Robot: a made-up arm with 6 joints. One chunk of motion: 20 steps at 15 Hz.
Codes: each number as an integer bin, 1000 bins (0 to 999) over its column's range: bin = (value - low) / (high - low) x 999, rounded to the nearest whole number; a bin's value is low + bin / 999 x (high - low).
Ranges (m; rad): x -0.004..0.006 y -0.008..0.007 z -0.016..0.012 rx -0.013..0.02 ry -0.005..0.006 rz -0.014..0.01
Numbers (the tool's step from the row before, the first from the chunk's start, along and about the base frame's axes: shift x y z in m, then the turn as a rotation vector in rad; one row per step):
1: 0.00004 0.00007 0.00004 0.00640 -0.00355 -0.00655
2: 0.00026 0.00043 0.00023 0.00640 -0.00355 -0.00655
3: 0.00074 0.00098 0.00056 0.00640 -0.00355 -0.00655
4: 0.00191 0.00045 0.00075 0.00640 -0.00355 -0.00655
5: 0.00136 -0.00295 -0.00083 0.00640 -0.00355 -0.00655
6: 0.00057 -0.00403 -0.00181 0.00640 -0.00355 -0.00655
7: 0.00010 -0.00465 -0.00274 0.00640 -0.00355 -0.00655
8: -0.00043 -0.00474 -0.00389 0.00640 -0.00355 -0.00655
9: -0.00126 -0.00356 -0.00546 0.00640 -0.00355 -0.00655
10: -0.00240 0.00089 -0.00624 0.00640 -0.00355 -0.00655
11: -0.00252 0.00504 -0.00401 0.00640 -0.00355 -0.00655
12: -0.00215 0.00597 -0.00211 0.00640 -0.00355 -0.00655
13: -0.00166 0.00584 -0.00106 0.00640 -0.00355 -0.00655
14: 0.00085 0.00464 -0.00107 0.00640 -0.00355 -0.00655
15: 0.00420 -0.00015 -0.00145 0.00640 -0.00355 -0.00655
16: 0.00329 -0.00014 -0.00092 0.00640 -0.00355 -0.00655
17: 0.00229 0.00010 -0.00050 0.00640 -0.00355 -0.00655
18: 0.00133 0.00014 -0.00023 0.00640 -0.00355 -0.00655
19: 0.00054 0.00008 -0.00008 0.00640 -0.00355 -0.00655
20: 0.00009 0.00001 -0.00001 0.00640 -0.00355 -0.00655
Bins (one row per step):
1: 404 537 572 587 132 310
2: 426 561 579 587 132 310
3: 474 598 591 587 132 310
4: 590 563 598 587 132 310
5: 535 336 541 587 132 310
6: 457 264 506 587 132 310
7: 410 223 473 587 132 310
8: 357 217 432 587 132 310
9: 274 296 376 587 132 310
10: 160 592 348 587 132 310
11: 148 868 428 587 132 310
12: 185 930 496 587 132 310
13: 234 922 533 587 132 310
14: 485 842 533 587 132 310
15: 819 523 519 587 132 310
16: 728 523 538 587 132 310
17: 628 539 553 587 132 310
18: 532 542 563 587 132 310
19: 454 538 568 587 132 310
20: 409 533 571 587 132 310

